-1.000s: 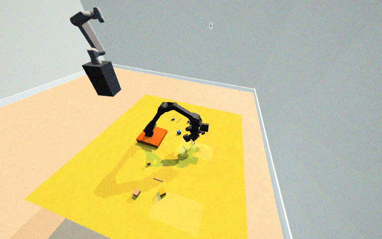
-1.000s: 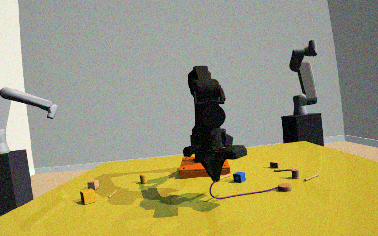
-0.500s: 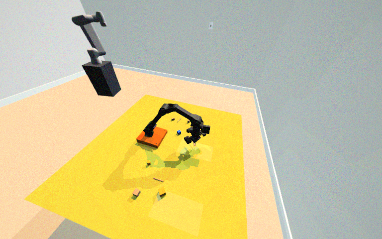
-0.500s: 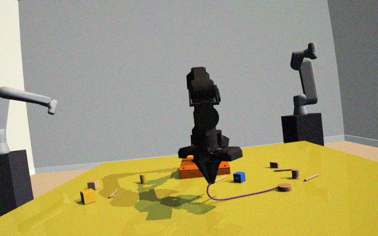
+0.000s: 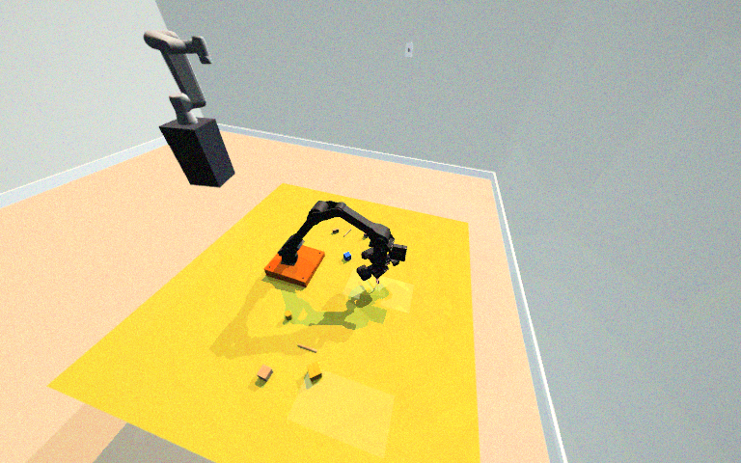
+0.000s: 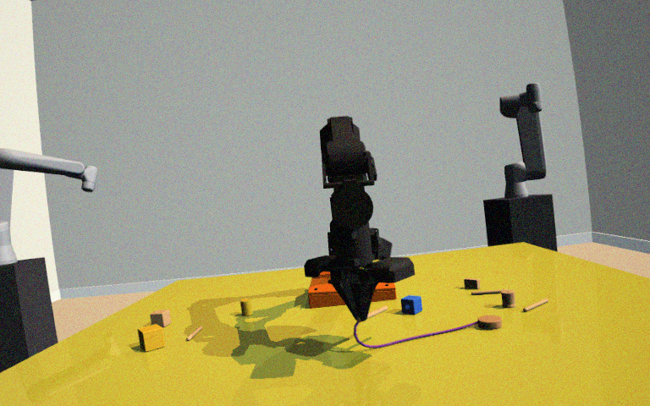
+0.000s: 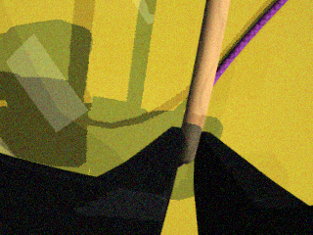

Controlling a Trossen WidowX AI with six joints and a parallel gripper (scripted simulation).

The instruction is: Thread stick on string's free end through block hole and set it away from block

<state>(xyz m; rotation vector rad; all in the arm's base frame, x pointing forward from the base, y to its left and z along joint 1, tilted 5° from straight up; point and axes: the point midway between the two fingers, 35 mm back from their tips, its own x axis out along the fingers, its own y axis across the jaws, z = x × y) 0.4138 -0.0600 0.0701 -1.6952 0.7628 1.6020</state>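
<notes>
Now: the blue block 160 mm behind my gripper tip, 140 mm to the left of it and 30 mm below it. From my gripper tip the other things lie so: yellow cylinder: 340 mm behind, 200 mm to the right, 30 mm below; then wooden cylinder: 80 mm behind, 310 mm to the left, 40 mm below; then round wooden button: 220 mm to the left, 40 mm below.
</notes>
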